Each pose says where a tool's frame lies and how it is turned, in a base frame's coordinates. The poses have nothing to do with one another.
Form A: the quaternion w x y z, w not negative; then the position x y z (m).
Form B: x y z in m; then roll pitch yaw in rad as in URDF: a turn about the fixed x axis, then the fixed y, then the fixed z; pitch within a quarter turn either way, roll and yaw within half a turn. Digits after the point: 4 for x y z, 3 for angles.
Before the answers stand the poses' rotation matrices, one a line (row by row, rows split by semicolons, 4 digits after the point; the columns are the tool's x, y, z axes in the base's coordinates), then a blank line. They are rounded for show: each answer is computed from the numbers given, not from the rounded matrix.
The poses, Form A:
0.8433, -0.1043, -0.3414, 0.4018, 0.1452, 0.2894, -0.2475
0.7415, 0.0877, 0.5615, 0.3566, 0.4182, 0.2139, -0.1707
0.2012, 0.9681, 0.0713, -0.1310, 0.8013, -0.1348, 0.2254
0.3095, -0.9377, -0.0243, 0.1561, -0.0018, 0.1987, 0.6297
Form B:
0.4440 -0.6064 -0.6596; 0.7489 0.6554 -0.0984; 0.4920 -0.4502 0.7451
0.1151 -0.4304 0.8953; 0.6274 0.7303 0.2704; -0.7702 0.5305 0.3540
0.9555 0.1908 -0.2250; 0.0853 -0.9089 -0.4083; -0.2823 0.3709 -0.8847
0.9501 -0.0511 -0.3078; 0.1422 -0.8072 0.5728; -0.2777 -0.5880 -0.7597

0.1452, 0.2894, -0.2475, -0.544, -0.514, 1.036
0.4182, 0.2139, -0.1707, 0.982, 0.879, 1.389
0.8013, -0.1348, 0.2254, 2.745, 0.286, 0.089
-0.0018, 0.1987, 0.6297, -2.483, 0.281, 0.149

